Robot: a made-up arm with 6 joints.
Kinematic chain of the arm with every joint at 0, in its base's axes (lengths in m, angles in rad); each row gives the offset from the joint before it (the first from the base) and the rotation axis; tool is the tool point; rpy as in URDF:
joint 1: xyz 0 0.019 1.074 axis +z
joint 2: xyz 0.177 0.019 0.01 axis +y
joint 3: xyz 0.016 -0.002 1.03 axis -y
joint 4: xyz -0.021 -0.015 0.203 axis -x
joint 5: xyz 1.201 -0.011 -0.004 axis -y
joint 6: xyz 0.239 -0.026 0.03 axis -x
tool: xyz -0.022 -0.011 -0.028 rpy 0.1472 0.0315 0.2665
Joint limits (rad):
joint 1: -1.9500..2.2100
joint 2: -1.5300..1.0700
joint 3: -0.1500..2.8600
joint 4: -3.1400..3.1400
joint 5: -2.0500..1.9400
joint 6: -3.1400..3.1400
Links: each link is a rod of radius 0.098 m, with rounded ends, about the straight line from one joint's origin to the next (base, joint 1, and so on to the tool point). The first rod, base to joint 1, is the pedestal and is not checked.
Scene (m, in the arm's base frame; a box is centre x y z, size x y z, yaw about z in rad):
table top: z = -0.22
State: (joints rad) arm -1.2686 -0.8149 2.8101 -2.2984 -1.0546 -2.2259
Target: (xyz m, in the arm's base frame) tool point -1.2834 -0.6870 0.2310
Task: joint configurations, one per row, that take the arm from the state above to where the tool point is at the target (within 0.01 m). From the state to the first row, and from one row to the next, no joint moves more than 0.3 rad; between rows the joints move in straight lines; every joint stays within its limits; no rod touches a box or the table.
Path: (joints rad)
1: -1.0056 -0.8744 2.8017 -2.3176 -1.0267 -2.2282
2: -0.7427 -0.9338 2.7934 -2.3368 -0.9988 -2.2304
3: -0.4797 -0.9933 2.7850 -2.3560 -0.9709 -2.2327
4: -0.2167 -1.0528 2.7766 -2.3752 -0.9429 -2.2350
5: 0.0462 -1.1122 2.7683 -2.3944 -0.9150 -2.2372
6: 0.3092 -1.1717 2.7599 -2.4136 -0.8871 -2.2395
7: 0.5722 -1.2312 2.7516 -2.4328 -0.8592 -2.2418

